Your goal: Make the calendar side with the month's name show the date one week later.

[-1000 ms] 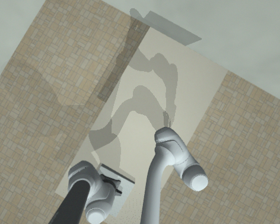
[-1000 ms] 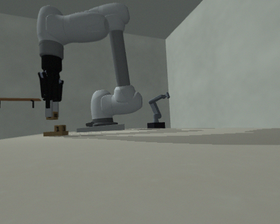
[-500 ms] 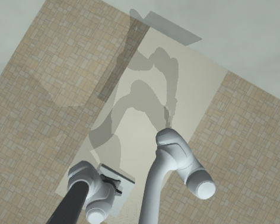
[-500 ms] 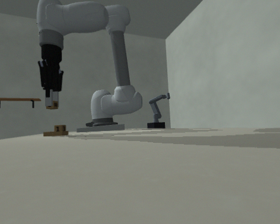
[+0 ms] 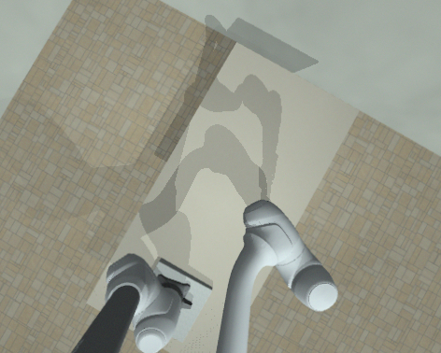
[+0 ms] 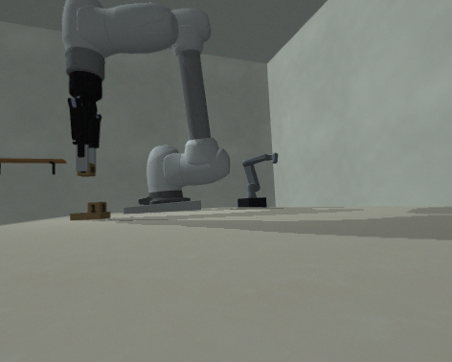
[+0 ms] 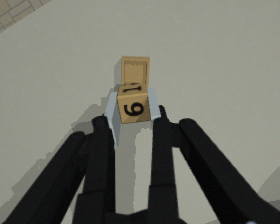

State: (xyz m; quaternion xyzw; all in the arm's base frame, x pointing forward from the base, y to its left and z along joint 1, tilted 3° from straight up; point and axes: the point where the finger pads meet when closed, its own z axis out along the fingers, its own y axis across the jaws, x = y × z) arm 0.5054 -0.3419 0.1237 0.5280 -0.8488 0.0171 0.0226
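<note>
The tray is 1 cm ahead of my hand, 1 cm to the left of it and 14 cm below it. Round my hand: wooden cube (3 cm below).
</note>
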